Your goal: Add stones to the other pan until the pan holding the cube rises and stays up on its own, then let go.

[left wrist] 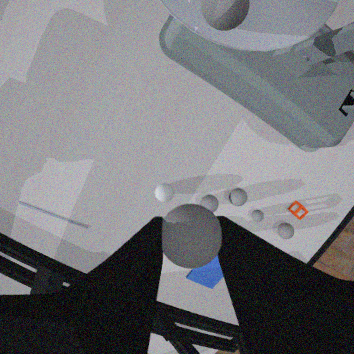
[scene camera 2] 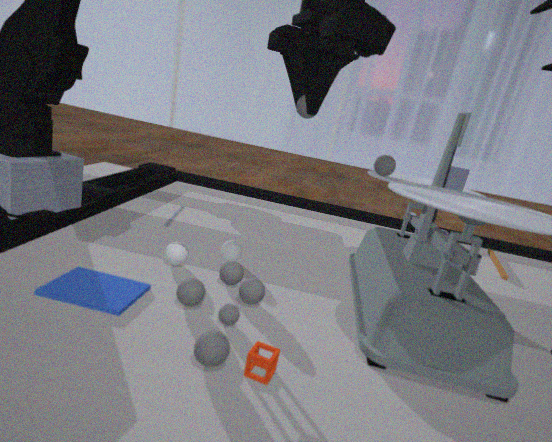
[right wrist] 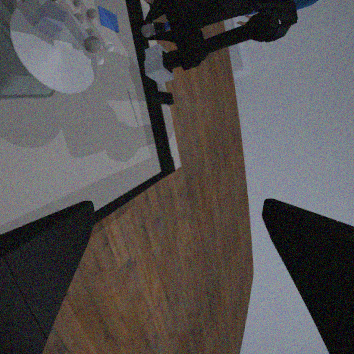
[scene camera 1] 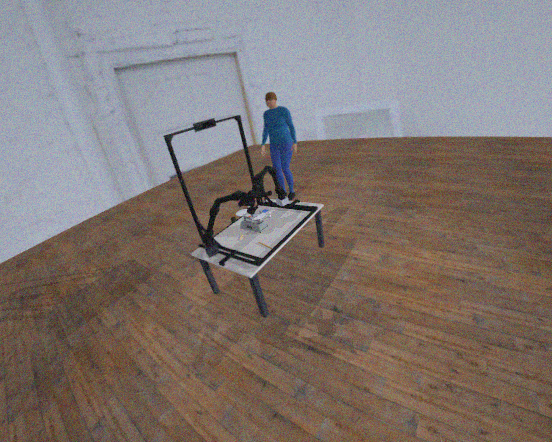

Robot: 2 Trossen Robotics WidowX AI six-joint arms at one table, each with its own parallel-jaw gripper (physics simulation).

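Places are measured from the left arm's base along level axes (x ahead, y left, z up), in metres.
Pixels of known places: left gripper, fingertip midpoint: [left wrist: 188,224] [scene camera 2: 306,114] [right wrist: 143,31] [scene camera 1: 263,202]; right gripper, fingertip midpoint: [scene camera 2: 537,40] [right wrist: 179,208] [scene camera 1: 259,202]; left arm's base, origin of the base link: [scene camera 2: 19,150] [right wrist: 166,61] [scene camera 1: 281,198]; right arm's base, origin of the base link: [scene camera 1: 210,244].
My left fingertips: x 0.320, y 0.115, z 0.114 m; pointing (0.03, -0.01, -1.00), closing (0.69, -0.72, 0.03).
Observation:
Ahead of a thing's pixels: the offset from my left fingertips to its top centre.
My left gripper [scene camera 2: 308,106] [left wrist: 188,224] is shut on a grey stone {0.000 m left, 0.000 m ahead, 0.023 m up} [scene camera 2: 302,108] [left wrist: 192,240], held high above the table, left of the balance scale {0.007 m right, 0.177 m ahead, 0.031 m up} [scene camera 2: 445,330] [left wrist: 250,85] in scene camera 2. One stone {0.063 m left, 0.100 m ahead, 0.030 m down} [scene camera 2: 385,165] [left wrist: 225,11] [right wrist: 92,44] rests at the rim of the far pan {0.085 m left, 0.154 m ahead, 0.058 m down} [scene camera 2: 402,178] [left wrist: 285,32] [right wrist: 55,67]. The grey cube {0.062 m left, 0.183 m ahead, 0.028 m down} [scene camera 2: 457,178] [right wrist: 51,27] appears to be on this same pan. The near pan {0.100 m right, 0.199 m ahead, 0.046 m down} [scene camera 2: 505,210] shows no stone; which pan is lower is unclear. Several loose stones {0.164 m right, 0.029 m back, 0.174 m down} [scene camera 2: 191,292] {0.118 m right, 0.017 m ahead, 0.174 m down} [left wrist: 238,196] lie on the table. My right gripper [right wrist: 179,208] is open.
An orange open-framed cube {0.219 m right, 0.074 m ahead, 0.182 m down} [scene camera 2: 262,363] [left wrist: 298,210] lies beside the loose stones. A blue pad {0.200 m right, 0.109 m back, 0.197 m down} [scene camera 2: 93,290] [left wrist: 207,274] [right wrist: 108,19] lies to their left in scene camera 2. A thin rod {0.072 m left, 0.211 m back, 0.200 m down} [scene camera 2: 174,216] [left wrist: 55,215] lies farther back. A person [scene camera 1: 279,127] stands behind the table.

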